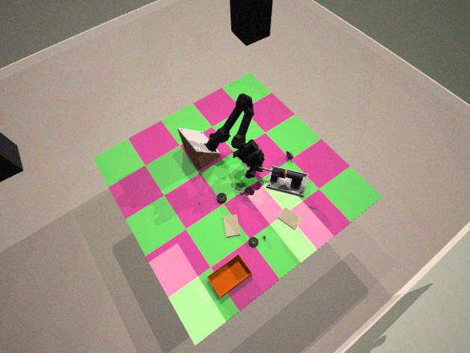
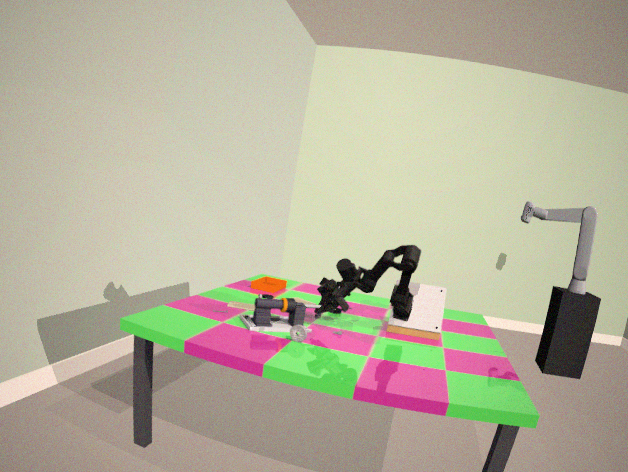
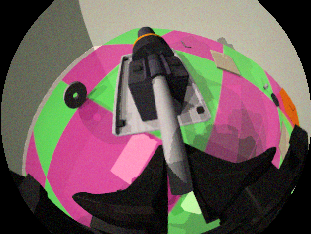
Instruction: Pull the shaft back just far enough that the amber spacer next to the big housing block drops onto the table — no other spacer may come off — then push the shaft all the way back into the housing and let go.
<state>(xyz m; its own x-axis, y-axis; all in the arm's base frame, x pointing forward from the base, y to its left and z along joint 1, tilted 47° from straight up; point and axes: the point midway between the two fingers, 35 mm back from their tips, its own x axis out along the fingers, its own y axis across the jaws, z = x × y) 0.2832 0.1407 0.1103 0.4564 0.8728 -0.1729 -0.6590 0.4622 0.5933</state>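
Now: gripper tip 5 cm short of the grey shaft, 4 cm to the right of it and 2 cm below it. The rest, counted from my gripper tip: grey gear (2 cm behind, 21 cm to the left, 3 cm below); amber spacer (10 cm ahead, 9 cm to the left, 2 cm above); orange tray (40 cm ahead, 48 cm to the right, 5 cm below).
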